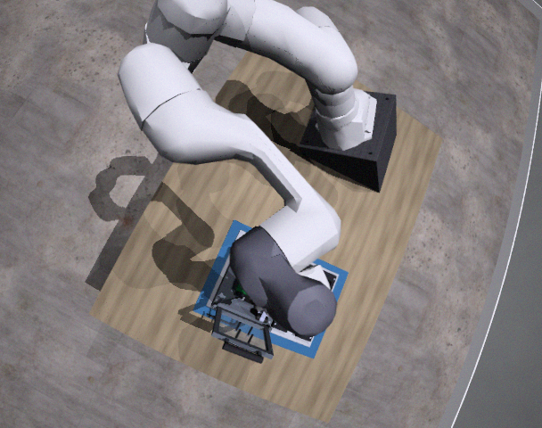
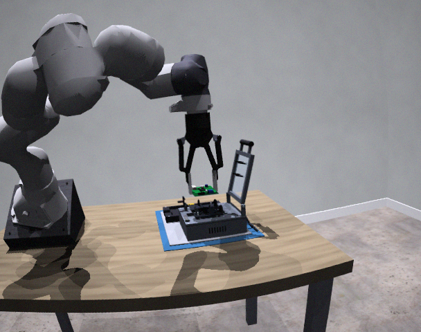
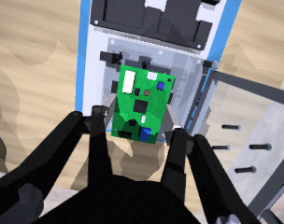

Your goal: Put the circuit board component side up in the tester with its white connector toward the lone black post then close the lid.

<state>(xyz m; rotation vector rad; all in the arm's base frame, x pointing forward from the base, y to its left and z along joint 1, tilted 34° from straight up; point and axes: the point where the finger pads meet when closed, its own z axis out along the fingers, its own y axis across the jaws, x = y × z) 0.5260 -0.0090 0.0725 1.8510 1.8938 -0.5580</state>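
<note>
Now: hand 40 mm to the right of the tester, 40 mm above it and 30 mm short of it. Also, from my hand: tester lid (130 mm ahead, 30 mm above); green circuit board (20 mm below).
</note>
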